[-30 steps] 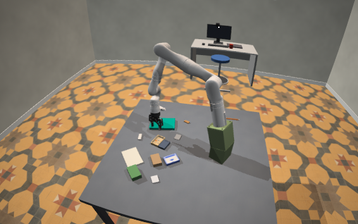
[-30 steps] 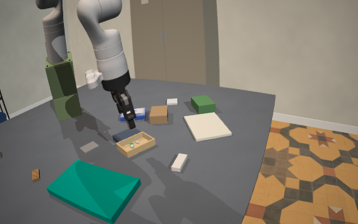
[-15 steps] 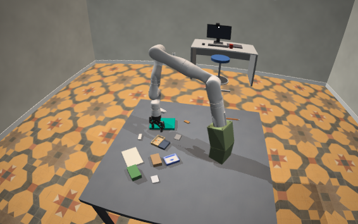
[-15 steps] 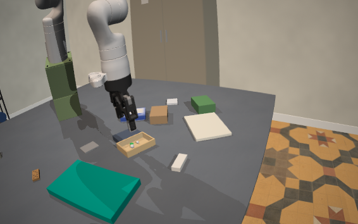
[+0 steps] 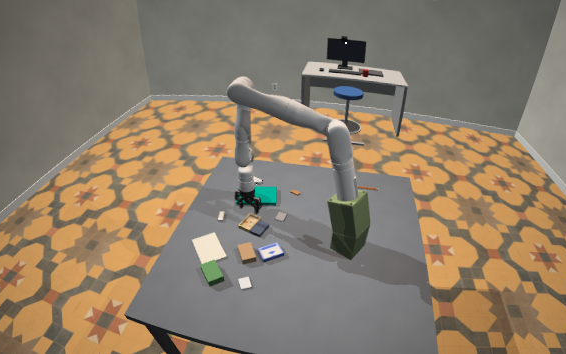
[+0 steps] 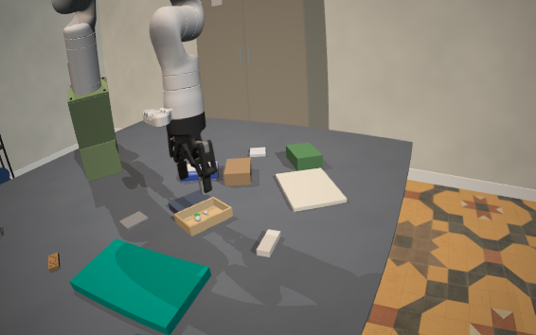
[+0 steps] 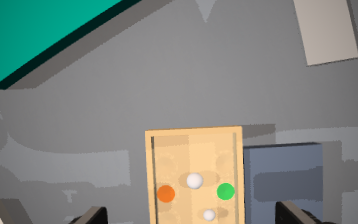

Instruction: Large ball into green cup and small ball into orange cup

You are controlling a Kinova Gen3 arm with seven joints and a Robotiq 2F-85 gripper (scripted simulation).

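Right now my hand is 1 cm to the right of the covered wooden puzzle and 9 cm above it. Round my hand: small white block (16 cm ahead, 3 cm to the right, 9 cm below); then dark blue block (5 cm behind, 5 cm to the left, 8 cm below); then grey tile (16 cm behind, 5 cm to the right, 9 cm below).
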